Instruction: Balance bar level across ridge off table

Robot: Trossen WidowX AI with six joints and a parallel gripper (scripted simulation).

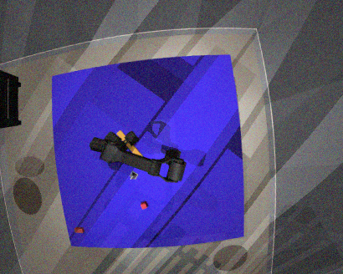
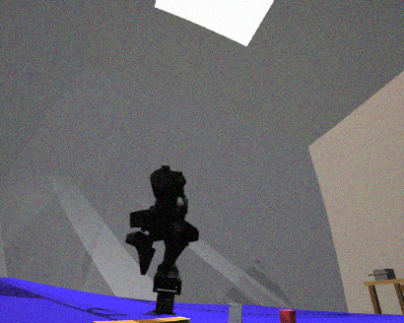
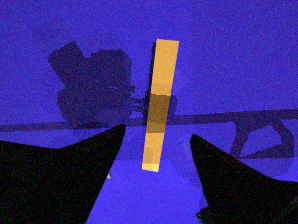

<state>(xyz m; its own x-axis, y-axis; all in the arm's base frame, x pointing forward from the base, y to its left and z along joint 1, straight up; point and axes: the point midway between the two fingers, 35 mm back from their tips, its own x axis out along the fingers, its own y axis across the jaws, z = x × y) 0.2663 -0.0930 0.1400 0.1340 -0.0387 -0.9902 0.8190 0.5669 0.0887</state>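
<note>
The yellow bar lies 10 cm below my gripper tip and 1 cm to the left of it. Also, from my gripper tip: flat red piece (59 cm to the left, 47 cm ahead, 10 cm below).
</note>
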